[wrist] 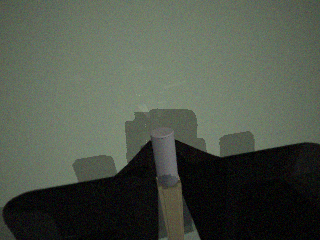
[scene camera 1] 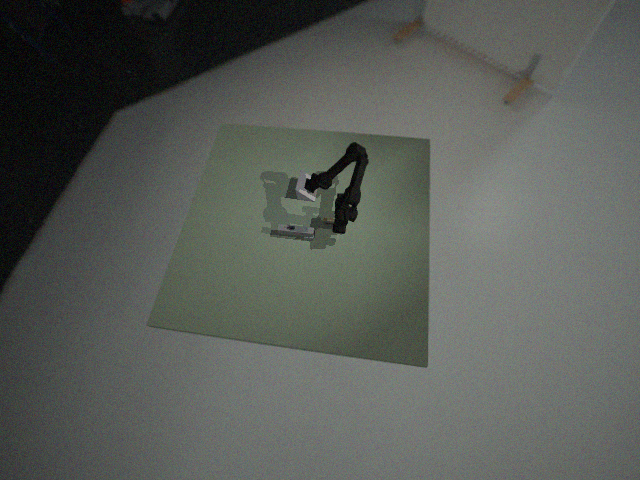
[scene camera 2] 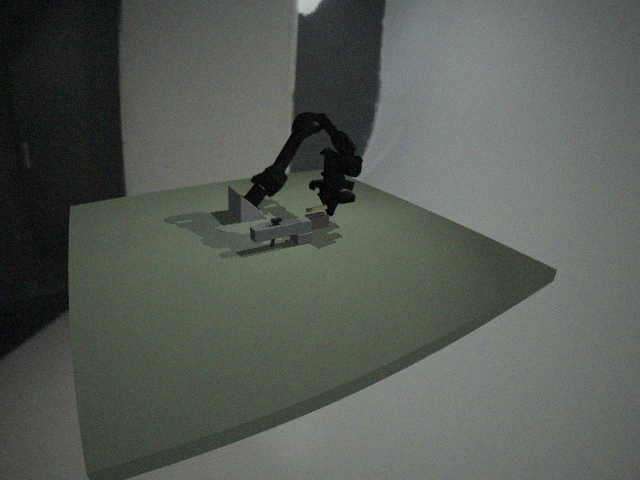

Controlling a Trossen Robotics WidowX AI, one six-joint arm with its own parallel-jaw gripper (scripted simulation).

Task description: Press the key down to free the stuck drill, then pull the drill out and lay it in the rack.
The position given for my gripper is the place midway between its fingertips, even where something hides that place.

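Note:
There is a drill, and it is my gripper (scene camera 2: 329, 215) that carries it. I see the gripper from the wrist as well (wrist: 160, 144).

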